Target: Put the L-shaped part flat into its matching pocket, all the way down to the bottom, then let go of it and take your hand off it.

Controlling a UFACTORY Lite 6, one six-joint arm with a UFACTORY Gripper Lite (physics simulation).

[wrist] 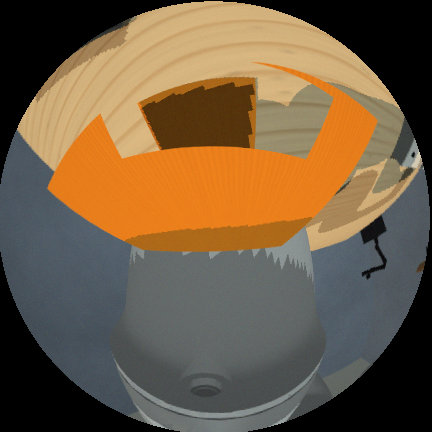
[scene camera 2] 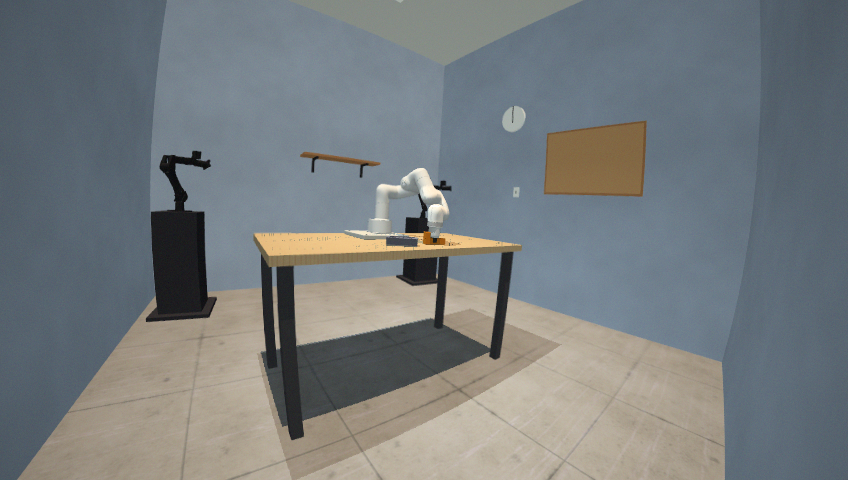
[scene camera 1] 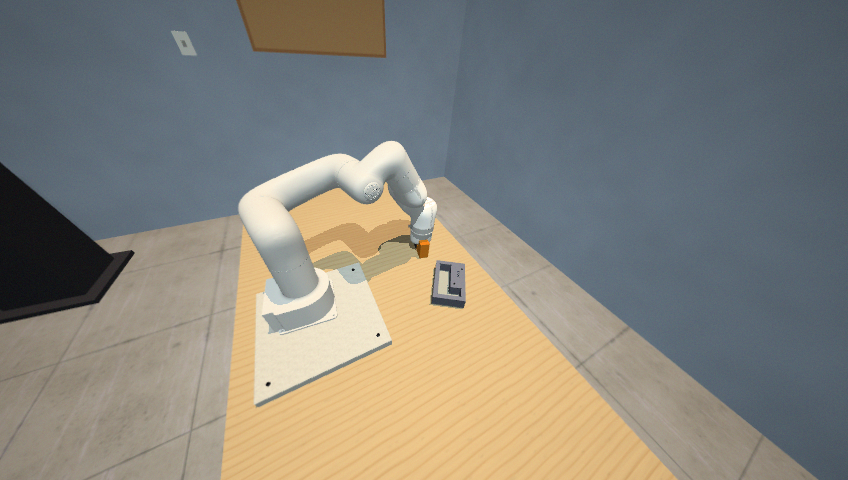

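Note:
The orange L-shaped part (scene camera 1: 423,249) (scene camera 2: 426,237) (wrist: 210,195) is at my gripper (scene camera 1: 416,245) (scene camera 2: 435,239), which is shut on it. In scene camera 2 a black fingertip shows against its lower leg, and its other leg points up at the left end. It is low over the table; a gap under it cannot be made out. In the wrist view the part is very close and hides my fingertips. The dark grey pocket block (scene camera 1: 447,302) (scene camera 2: 401,241) stands apart from the part, nearer to scene camera 1, with its pocket open upward and uncovered.
The pale base plate (scene camera 1: 333,356) carries my arm's base, left of the block in scene camera 1. The wooden table (scene camera 1: 416,404) (scene camera 2: 333,249) has its long edge just beyond the block. Black pedestals (scene camera 2: 178,261) stand on the floor behind the table.

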